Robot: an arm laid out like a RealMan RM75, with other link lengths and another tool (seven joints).
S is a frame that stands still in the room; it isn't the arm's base.
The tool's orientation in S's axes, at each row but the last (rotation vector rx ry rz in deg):
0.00, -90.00, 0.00
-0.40, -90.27, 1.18
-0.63, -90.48, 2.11
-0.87, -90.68, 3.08
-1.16, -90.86, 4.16
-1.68, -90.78, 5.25
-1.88, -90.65, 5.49
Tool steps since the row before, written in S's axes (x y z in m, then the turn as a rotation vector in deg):
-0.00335, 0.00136, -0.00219, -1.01, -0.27, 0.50
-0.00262, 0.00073, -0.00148, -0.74, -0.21, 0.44
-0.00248, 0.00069, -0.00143, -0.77, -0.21, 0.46
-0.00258, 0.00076, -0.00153, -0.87, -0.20, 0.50
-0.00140, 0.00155, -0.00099, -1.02, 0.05, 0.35
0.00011, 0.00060, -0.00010, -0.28, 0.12, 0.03
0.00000, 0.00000, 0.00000, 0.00, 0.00, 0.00
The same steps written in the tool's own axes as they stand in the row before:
-0.00219, 0.00136, 0.00335, 0.50, -0.27, 1.01
-0.00145, 0.00078, 0.00262, 0.44, -0.21, 0.74
-0.00139, 0.00077, 0.00248, 0.46, -0.21, 0.77
-0.00146, 0.00089, 0.00258, 0.50, -0.20, 0.87
-0.00087, 0.00165, 0.00136, 0.37, 0.06, 1.01
-0.00006, 0.00060, -0.00013, 0.04, 0.13, 0.27
0.00000, 0.00000, 0.00000, 0.00, 0.00, 0.00

